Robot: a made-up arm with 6 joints. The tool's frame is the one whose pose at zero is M.
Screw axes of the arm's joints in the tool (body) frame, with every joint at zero. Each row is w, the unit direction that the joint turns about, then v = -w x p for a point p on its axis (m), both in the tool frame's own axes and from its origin. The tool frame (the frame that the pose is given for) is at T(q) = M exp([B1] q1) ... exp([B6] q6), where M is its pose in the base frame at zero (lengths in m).
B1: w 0 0 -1 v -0.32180 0.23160 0.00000
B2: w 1 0 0 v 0.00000 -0.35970 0.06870
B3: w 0 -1 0 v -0.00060 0.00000 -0.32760
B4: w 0 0 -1 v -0.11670 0.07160 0.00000
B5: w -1 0 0 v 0.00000 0.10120 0.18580
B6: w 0 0 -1 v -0.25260 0.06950 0.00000
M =
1 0 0 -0.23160
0 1 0 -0.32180
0 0 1 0.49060
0 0 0 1
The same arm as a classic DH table. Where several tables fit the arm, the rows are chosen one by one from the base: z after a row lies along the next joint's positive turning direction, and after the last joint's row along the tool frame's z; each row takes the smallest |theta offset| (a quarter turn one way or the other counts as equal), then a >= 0, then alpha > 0; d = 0 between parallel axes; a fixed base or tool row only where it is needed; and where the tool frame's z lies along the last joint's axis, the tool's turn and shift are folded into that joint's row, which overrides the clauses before.
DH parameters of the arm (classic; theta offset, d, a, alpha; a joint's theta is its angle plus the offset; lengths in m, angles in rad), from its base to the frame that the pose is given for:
base (fixed): 0.0000 0.0000 0.0000 3.1416
joint 1: 1.5708 -0.1309 0.3905 1.5708
joint 2: -1.5708 0.0960 0.3591 -1.5708
joint 3: 1.5708 -0.1854 0.2560 -1.5708
joint 4: 1.5708 0.1006 0.0691 1.5708
joint 5: 0.0000 0.0021 0.0668 -1.5708
joint 6: 0.2685 0.0000 -0.2620 3.1416
tool (fixed): -1.3023 0.1012 0.0000 0.0000

